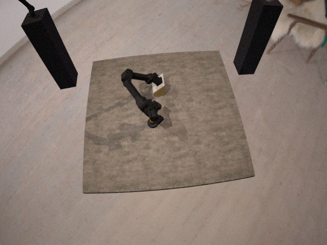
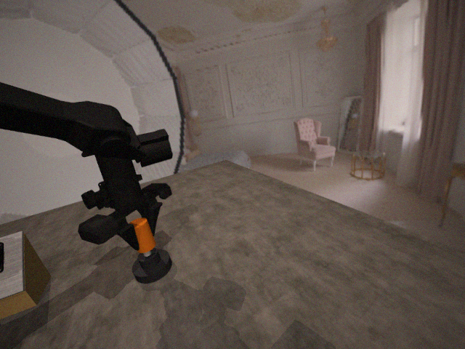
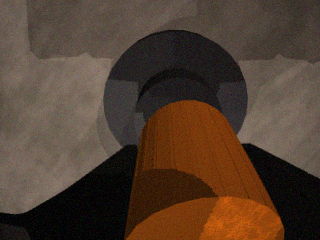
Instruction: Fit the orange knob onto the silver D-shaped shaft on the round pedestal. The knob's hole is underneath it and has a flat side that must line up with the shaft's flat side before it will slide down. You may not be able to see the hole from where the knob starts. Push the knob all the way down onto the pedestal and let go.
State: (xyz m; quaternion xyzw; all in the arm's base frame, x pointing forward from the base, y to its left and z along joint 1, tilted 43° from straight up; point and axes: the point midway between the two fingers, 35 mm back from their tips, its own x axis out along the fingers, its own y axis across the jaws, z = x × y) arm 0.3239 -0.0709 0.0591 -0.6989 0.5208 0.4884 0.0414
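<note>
Right now my gripper tip is 40 mm above the black round pedestal. The rest, counted from my gripper tip: orange knob 30 mm above.
</note>
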